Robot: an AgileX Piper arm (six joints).
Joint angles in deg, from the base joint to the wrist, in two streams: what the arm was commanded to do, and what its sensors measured. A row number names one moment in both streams.
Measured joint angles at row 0: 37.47, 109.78, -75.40, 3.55, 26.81, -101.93
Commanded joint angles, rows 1 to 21: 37.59, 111.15, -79.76, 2.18, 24.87, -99.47; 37.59, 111.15, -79.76, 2.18, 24.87, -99.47; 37.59, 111.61, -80.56, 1.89, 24.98, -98.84; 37.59, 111.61, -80.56, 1.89, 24.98, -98.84; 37.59, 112.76, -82.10, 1.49, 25.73, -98.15; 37.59, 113.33, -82.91, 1.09, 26.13, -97.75; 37.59, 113.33, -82.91, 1.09, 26.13, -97.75; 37.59, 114.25, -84.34, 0.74, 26.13, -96.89; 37.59, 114.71, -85.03, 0.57, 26.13, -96.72; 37.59, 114.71, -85.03, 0.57, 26.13, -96.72; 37.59, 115.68, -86.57, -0.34, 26.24, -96.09; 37.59, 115.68, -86.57, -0.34, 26.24, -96.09; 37.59, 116.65, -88.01, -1.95, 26.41, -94.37; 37.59, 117.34, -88.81, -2.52, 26.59, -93.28; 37.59, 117.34, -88.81, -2.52, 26.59, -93.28; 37.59, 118.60, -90.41, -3.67, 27.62, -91.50; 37.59, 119.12, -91.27, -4.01, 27.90, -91.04; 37.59, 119.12, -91.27, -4.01, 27.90, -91.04; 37.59, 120.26, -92.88, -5.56, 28.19, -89.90; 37.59, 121.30, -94.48, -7.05, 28.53, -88.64; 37.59, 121.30, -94.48, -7.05, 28.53, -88.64
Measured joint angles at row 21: 37.47, 120.84, -91.56, -4.76, 30.77, -90.87
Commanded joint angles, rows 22 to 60: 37.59, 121.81, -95.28, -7.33, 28.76, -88.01; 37.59, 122.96, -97.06, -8.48, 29.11, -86.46; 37.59, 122.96, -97.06, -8.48, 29.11, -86.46; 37.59, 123.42, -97.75, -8.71, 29.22, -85.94; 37.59, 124.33, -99.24, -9.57, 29.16, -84.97; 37.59, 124.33, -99.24, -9.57, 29.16, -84.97; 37.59, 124.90, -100.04, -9.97, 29.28, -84.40; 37.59, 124.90, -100.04, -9.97, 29.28, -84.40; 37.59, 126.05, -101.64, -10.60, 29.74, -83.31; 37.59, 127.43, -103.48, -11.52, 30.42, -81.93; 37.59, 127.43, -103.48, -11.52, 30.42, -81.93; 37.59, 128.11, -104.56, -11.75, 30.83, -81.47; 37.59, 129.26, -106.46, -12.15, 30.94, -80.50; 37.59, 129.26, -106.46, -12.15, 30.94, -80.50; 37.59, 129.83, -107.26, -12.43, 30.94, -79.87; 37.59, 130.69, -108.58, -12.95, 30.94, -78.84; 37.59, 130.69, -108.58, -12.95, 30.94, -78.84; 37.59, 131.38, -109.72, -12.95, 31.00, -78.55; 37.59, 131.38, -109.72, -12.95, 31.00, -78.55; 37.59, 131.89, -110.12, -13.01, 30.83, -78.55; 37.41, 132.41, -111.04, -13.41, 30.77, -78.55; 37.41, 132.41, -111.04, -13.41, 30.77, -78.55; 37.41, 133.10, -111.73, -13.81, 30.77, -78.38; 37.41, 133.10, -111.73, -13.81, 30.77, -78.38; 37.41, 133.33, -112.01, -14.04, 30.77, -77.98; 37.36, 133.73, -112.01, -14.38, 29.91, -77.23; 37.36, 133.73, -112.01, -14.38, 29.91, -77.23; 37.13, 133.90, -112.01, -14.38, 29.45, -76.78; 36.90, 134.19, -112.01, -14.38, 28.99, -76.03; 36.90, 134.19, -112.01, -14.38, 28.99, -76.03; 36.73, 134.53, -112.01, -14.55, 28.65, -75.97; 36.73, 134.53, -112.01, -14.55, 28.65, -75.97; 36.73, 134.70, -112.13, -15.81, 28.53, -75.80; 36.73, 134.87, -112.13, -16.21, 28.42, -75.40; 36.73, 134.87, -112.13, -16.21, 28.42, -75.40; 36.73, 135.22, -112.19, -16.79, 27.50, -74.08; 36.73, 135.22, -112.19, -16.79, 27.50, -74.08; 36.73, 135.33, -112.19, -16.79, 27.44, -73.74; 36.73, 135.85, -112.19, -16.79, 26.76, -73.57
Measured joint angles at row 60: 36.84, 136.25, -110.98, -15.30, 31.28, -74.60
